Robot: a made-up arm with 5 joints.
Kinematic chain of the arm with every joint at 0, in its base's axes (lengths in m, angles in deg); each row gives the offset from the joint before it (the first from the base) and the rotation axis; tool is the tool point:
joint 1: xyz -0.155 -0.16 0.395 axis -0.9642 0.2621 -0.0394
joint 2: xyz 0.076 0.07 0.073 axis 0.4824 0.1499 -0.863
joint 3: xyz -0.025 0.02 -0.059 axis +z
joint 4: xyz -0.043 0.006 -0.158 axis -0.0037 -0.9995 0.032
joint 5: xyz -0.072 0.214 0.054 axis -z
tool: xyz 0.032 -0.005 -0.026
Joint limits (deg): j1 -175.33..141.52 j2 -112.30..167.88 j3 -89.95..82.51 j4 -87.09..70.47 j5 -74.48..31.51
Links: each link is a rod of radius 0.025 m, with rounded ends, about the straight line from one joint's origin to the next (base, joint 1, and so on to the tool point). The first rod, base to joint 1, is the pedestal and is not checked.
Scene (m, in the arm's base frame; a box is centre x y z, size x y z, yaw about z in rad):
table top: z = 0
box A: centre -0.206 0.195 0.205 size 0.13 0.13 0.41 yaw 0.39
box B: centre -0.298 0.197 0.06 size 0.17 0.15 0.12 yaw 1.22
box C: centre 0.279 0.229 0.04 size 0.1 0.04 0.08 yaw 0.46
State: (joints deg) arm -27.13 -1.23 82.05 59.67 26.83
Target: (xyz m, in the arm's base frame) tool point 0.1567 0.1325 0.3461
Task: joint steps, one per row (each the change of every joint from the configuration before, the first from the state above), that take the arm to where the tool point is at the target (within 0.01 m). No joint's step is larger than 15 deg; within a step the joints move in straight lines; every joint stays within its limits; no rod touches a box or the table.
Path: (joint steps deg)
1: -10.90 0.30 -13.24 -12.38 0.62
2: -10.90 0.30 -13.24 -12.37 0.63
3: -10.89 0.31 -13.24 -12.38 0.62
4: 9.43 14.81 -6.27 -1.83 -8.97
5: 9.43 14.82 -6.27 -1.83 -8.98
6: 9.42 14.81 -6.26 -1.83 -8.98
7: 9.43 14.82 -6.27 -1.83 -8.97
8: 9.43 14.81 -6.27 -1.83 -8.98
9: 9.43 14.82 -6.27 -1.83 -8.98
10: 2.51 -3.67 -6.91 7.50 11.58
11: 2.52 -3.67 -6.92 7.51 11.57
12: 2.51 -3.68 -6.92 7.50 11.57
13: 2.51 -3.67 -6.91 7.51 11.58

